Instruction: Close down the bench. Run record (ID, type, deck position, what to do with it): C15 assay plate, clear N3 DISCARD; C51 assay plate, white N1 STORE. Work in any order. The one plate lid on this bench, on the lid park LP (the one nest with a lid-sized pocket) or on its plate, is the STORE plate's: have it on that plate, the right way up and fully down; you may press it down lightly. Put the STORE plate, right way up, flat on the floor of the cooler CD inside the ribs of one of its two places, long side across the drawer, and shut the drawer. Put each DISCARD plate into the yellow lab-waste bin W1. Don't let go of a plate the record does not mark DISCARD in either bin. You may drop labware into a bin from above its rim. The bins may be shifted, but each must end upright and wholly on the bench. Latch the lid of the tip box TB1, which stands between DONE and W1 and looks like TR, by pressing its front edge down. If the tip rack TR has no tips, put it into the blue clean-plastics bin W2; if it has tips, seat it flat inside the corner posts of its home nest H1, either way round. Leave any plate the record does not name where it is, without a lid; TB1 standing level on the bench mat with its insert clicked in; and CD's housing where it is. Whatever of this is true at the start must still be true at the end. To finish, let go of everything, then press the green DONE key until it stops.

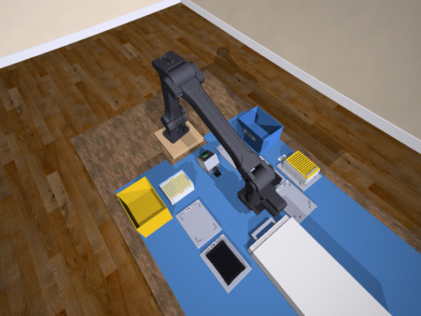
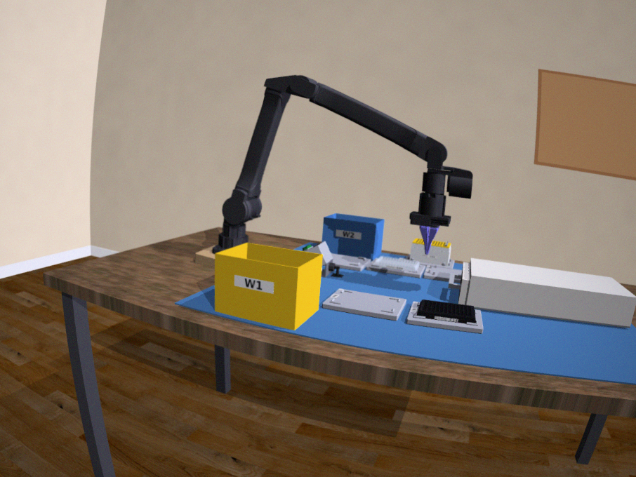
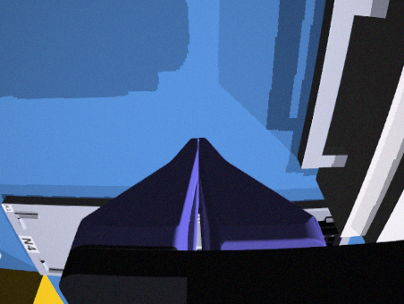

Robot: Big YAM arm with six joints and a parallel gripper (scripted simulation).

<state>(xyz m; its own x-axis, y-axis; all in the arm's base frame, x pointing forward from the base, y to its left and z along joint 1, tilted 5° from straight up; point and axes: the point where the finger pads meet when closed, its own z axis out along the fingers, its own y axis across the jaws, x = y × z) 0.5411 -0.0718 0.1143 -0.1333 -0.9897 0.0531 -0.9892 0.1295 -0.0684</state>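
My gripper is now 7 cm past the clear assay plate, 20 cm to the right of it and 9 cm above it. From my hand the other things lie so: black plate 5 cm ahead, 20 cm to the right, 9 cm below; clear plate lid 19 cm ahead, 2 cm to the right, 8 cm below; white plate 19 cm ahead, 2 cm to the right, 9 cm below.
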